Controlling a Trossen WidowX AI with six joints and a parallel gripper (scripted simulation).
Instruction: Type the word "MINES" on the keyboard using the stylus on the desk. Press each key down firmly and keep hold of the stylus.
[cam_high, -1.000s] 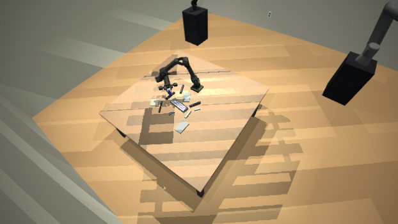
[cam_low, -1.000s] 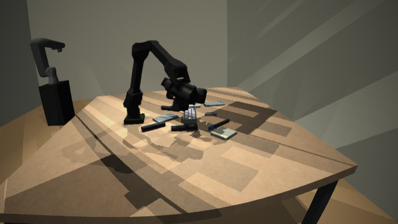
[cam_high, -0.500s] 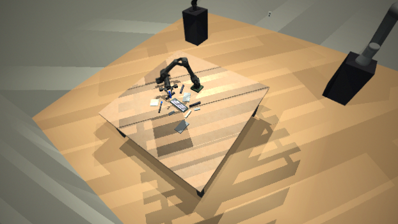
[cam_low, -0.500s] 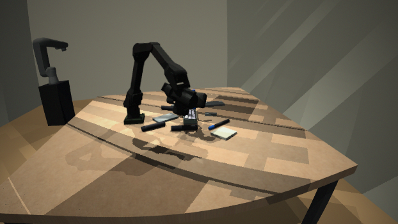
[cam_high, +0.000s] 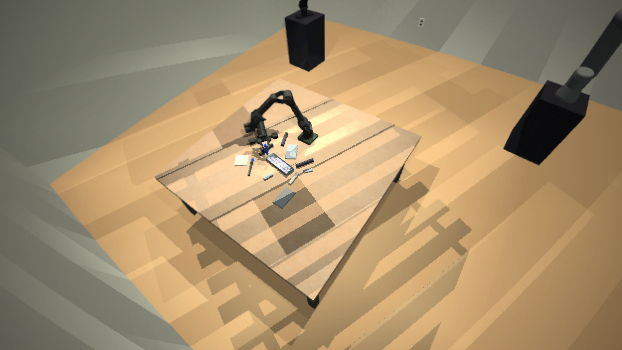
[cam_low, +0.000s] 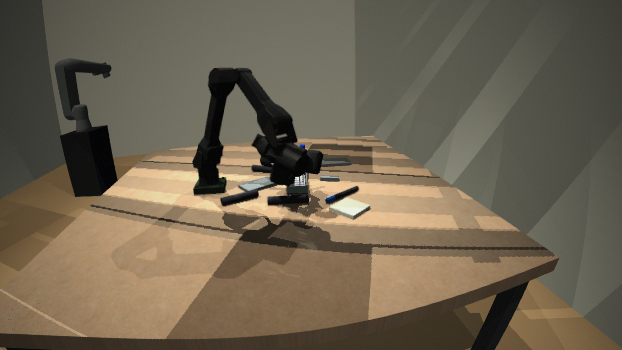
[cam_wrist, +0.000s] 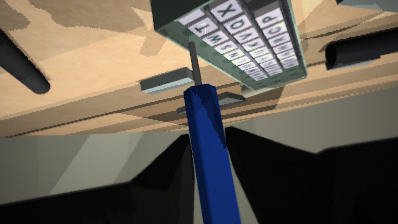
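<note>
Right now my gripper tip is 230 mm to the right of the white cylinder, 80 mm above it and 20 mm short of it. Round my gripper tip: blue stylus (10 mm below); blue pen (90 mm ahead, 80 mm below, 70 mm to the right); grey slab (140 mm behind, 80 mm below, 70 mm to the left).
</note>
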